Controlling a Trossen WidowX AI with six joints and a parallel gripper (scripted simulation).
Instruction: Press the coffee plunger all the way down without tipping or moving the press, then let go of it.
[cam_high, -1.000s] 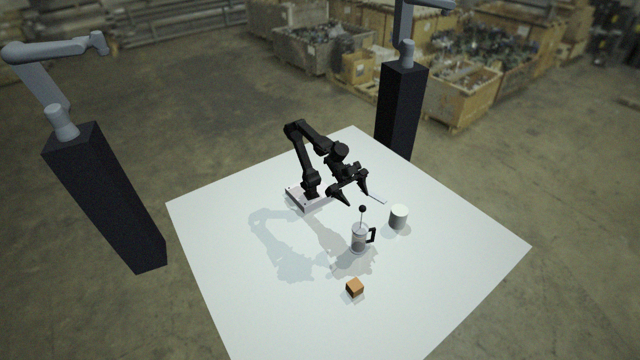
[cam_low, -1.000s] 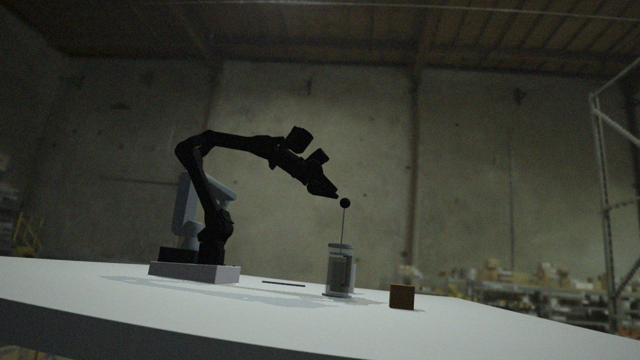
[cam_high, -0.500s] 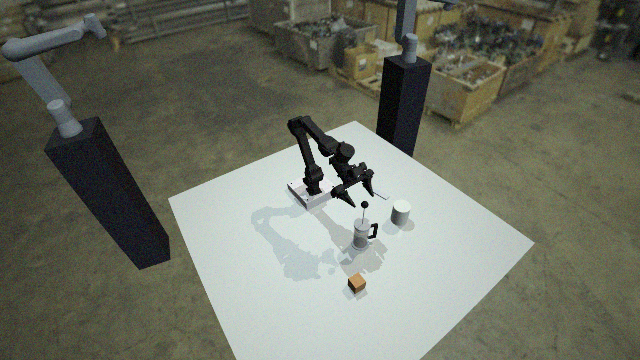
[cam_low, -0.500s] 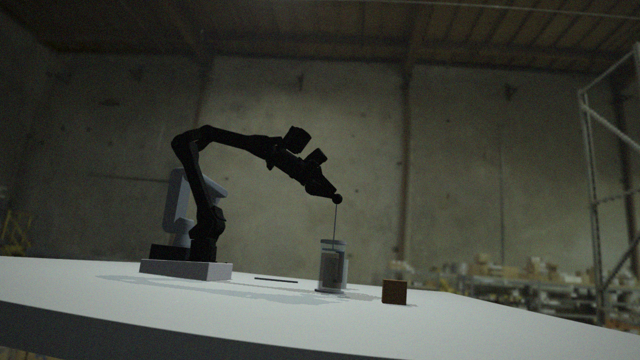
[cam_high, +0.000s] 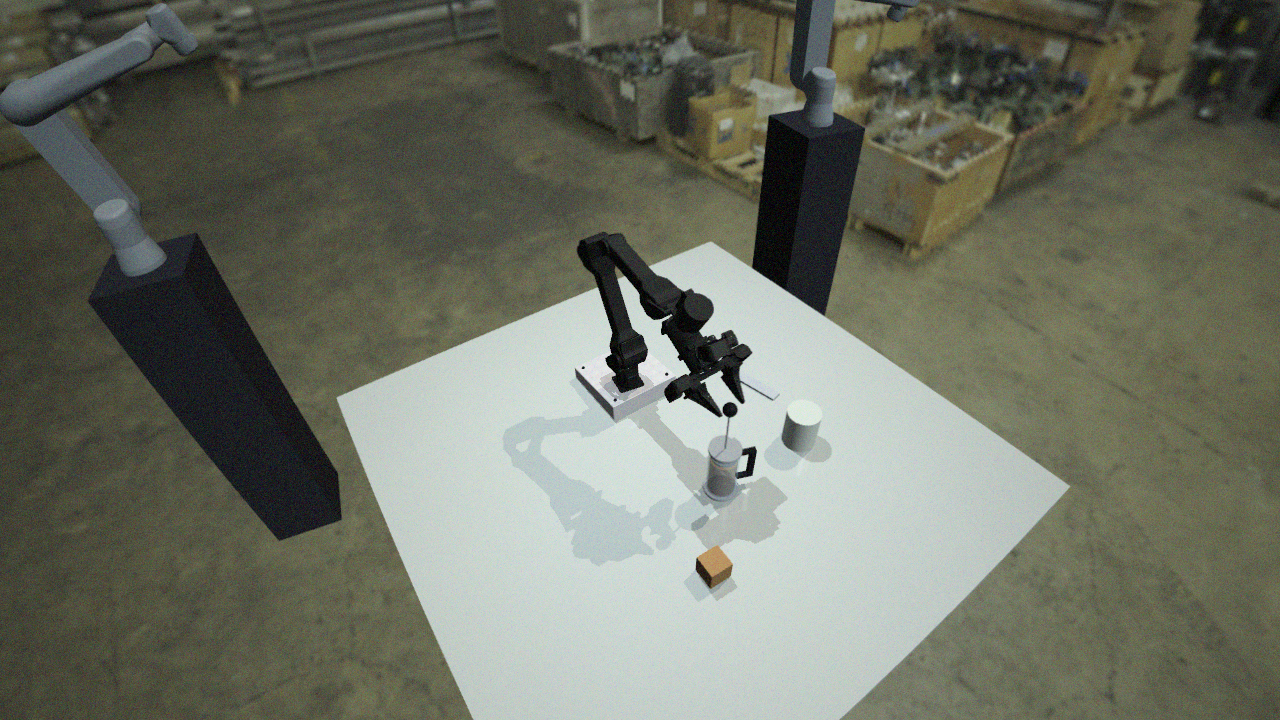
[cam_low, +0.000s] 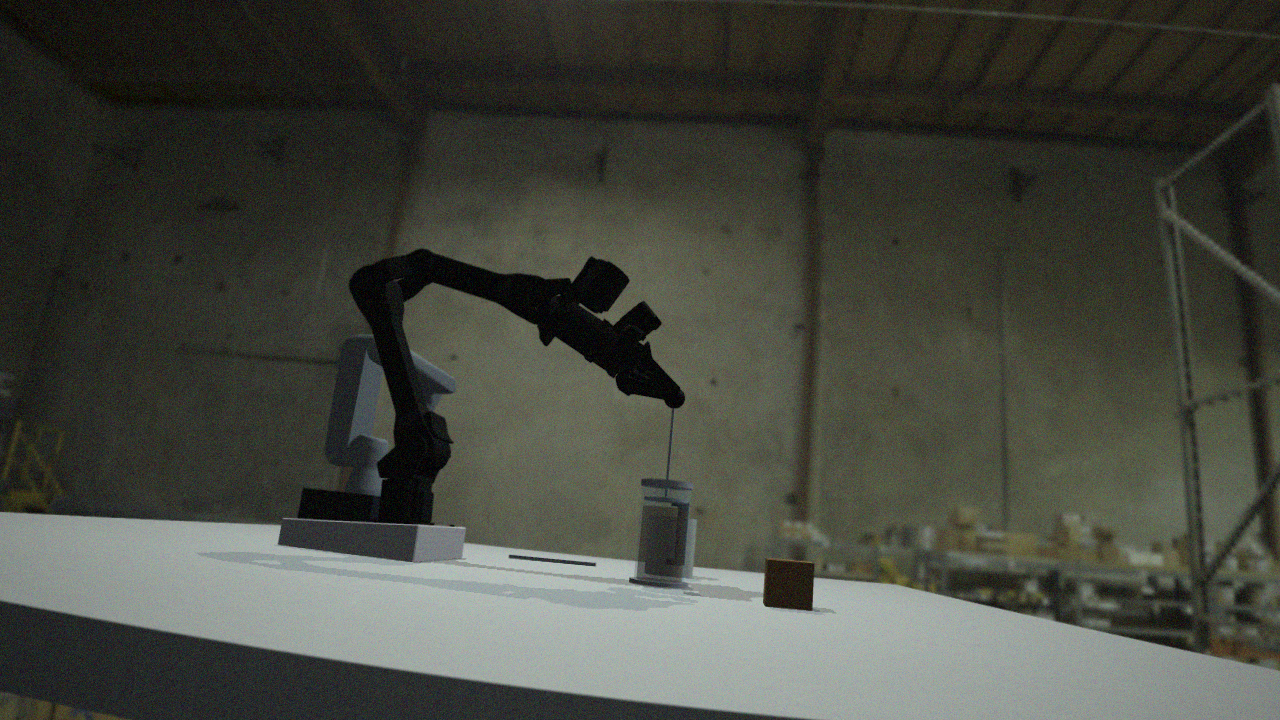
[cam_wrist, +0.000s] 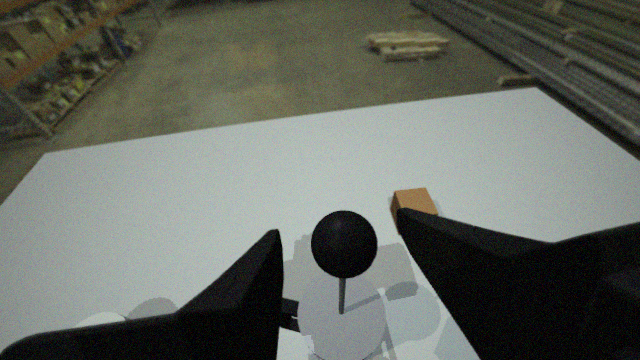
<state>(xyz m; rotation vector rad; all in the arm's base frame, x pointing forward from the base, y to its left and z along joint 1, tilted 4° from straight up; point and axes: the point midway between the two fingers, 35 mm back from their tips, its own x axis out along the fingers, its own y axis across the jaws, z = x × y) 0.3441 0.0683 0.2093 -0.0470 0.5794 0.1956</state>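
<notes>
The glass coffee press is 13 cm below my gripper tip and 1 cm to the left of it. The rest, counted from my gripper tip: thin flat strip: 25 cm below, 25 cm behind, 23 cm to the left.
</notes>
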